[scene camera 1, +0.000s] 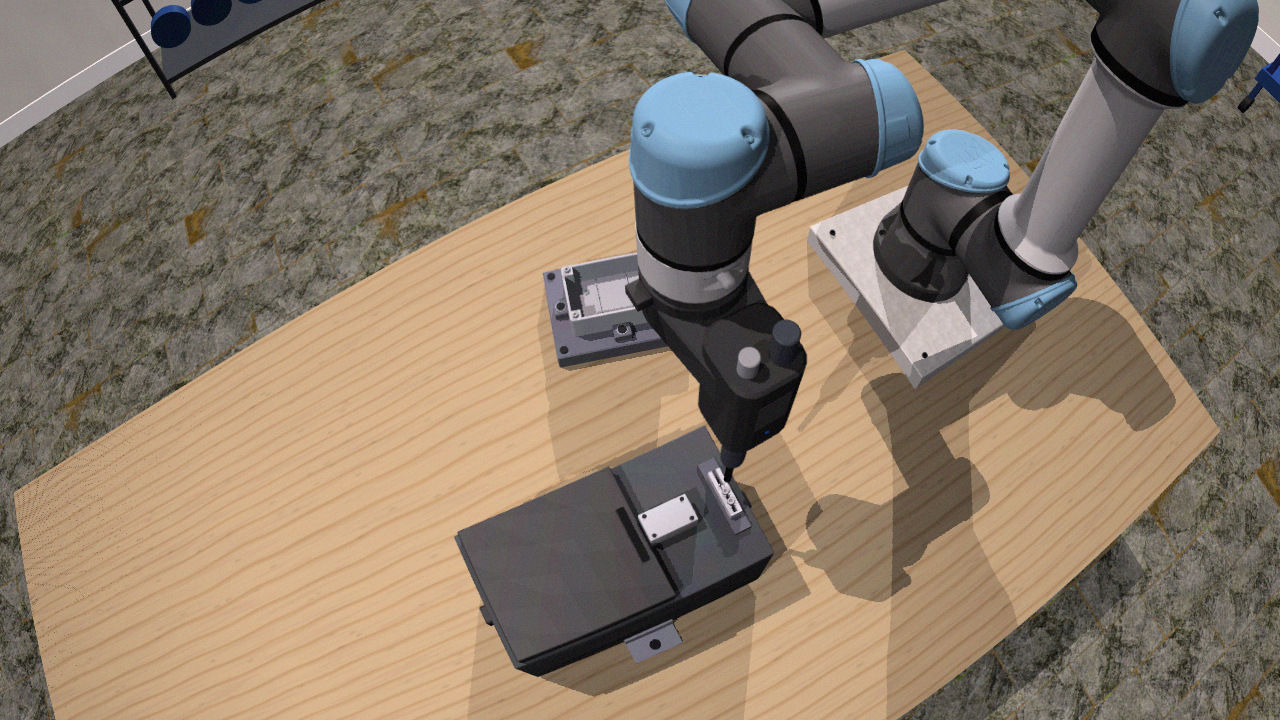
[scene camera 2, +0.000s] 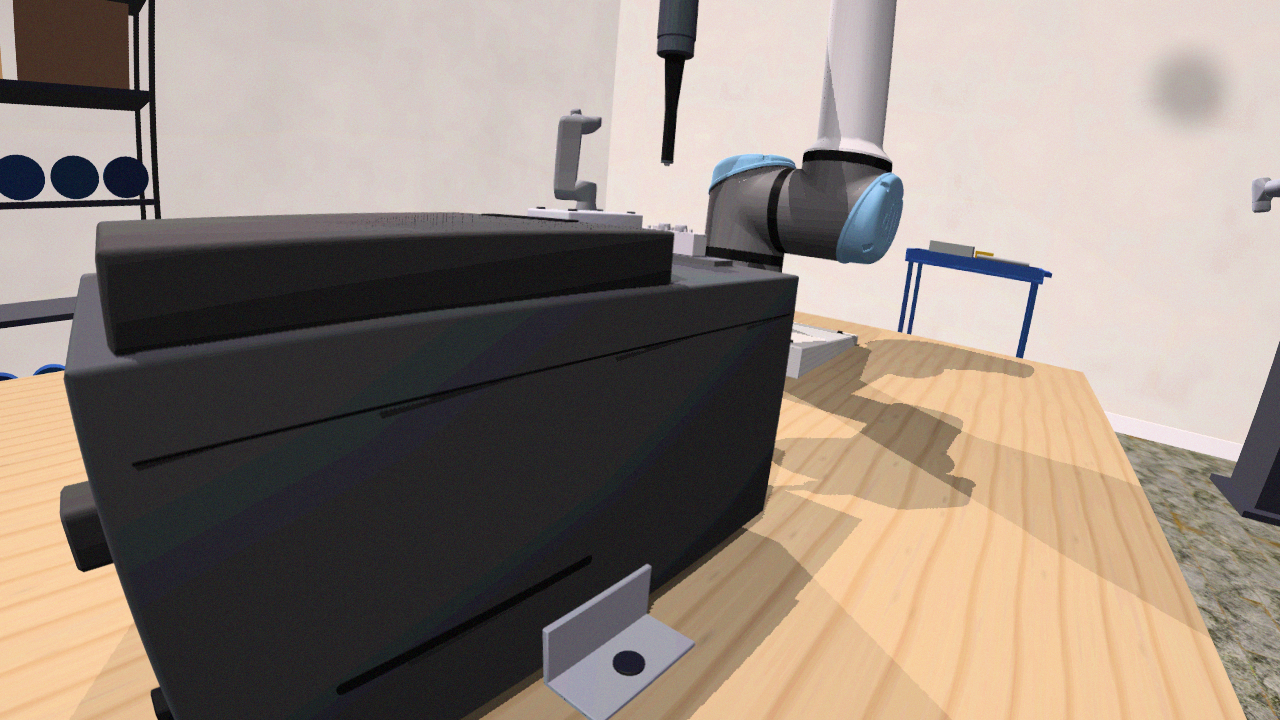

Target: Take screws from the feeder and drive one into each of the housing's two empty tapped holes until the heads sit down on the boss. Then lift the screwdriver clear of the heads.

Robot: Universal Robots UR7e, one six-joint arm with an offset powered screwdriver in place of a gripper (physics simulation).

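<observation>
The screw feeder (scene camera 1: 554,573) (scene camera 2: 447,402) is a large black box on the table. Its pale screw rail (scene camera 1: 725,495) lies at the right end of its top; small screw heads (scene camera 2: 666,227) show there in scene camera 2. My screwdriver (scene camera 1: 728,474) (scene camera 2: 666,162) points down, its tip above the rail with a gap under it. No screw shows on its tip, so I take it as open. The light grey housing (scene camera 1: 592,324) sits in a dark fixture (scene camera 1: 581,351) behind the feeder, partly hidden by my tool. Its left corner holes are too small to judge; its right side is hidden.
A white block (scene camera 1: 668,517) with dark corner holes sits on the feeder top beside the raised black cover. A metal bracket (scene camera 1: 654,642) (scene camera 2: 595,658) sticks out from the feeder's side. The arm's pale base plate (scene camera 1: 914,365) is at the right. A rack (scene camera 2: 76,94) and blue cart (scene camera 2: 975,264) stand beyond.
</observation>
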